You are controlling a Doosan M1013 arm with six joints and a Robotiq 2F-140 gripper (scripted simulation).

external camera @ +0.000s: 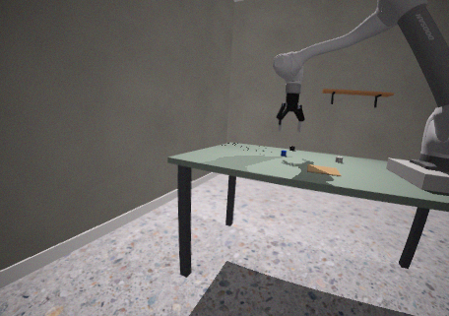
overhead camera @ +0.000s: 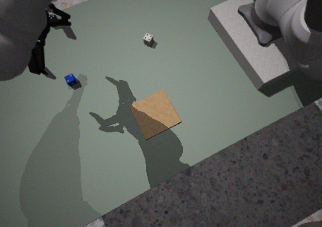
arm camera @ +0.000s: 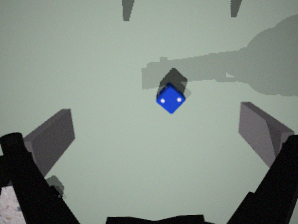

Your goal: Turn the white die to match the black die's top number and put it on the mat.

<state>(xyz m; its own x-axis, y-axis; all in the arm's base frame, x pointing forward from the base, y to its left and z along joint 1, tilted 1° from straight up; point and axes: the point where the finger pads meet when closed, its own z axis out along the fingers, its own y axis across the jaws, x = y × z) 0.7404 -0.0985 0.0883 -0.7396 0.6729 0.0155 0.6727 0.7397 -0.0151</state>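
Now: hand 30 cm past the white die, 4 cm to the left of it and 14 cm above it. The rest, counted from my hand: brown mat (21 cm behind, 24 cm to the left, 16 cm below); blue die (2 cm ahead, 1 cm to the left, 14 cm below); black die (1 cm ahead, 27 cm to the right, 14 cm below).
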